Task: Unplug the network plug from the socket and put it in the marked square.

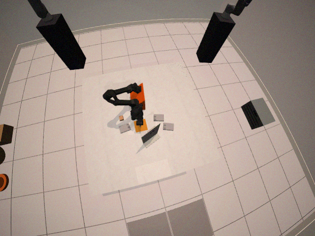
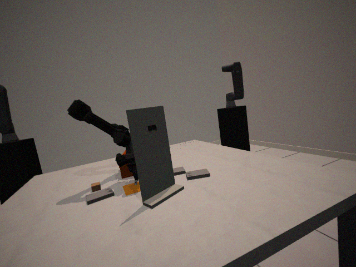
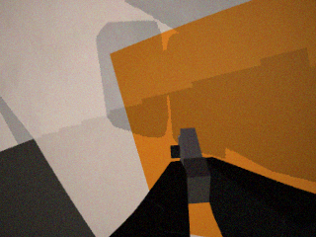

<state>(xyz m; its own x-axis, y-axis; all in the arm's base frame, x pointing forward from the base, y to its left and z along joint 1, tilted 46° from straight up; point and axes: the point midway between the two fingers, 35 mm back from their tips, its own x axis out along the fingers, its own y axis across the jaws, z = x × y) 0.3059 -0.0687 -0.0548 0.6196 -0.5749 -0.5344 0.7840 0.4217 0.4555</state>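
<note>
Now: gripper tip 3 cm above the orange marked square and 1 cm past it. Round my gripper tip: upright grey panel: 14 cm ahead, 13 cm above, 9 cm to the left; grey network plug: right at my gripper tip; small brown cube: 19 cm to the right, 10 cm behind, 2 cm below.
</note>
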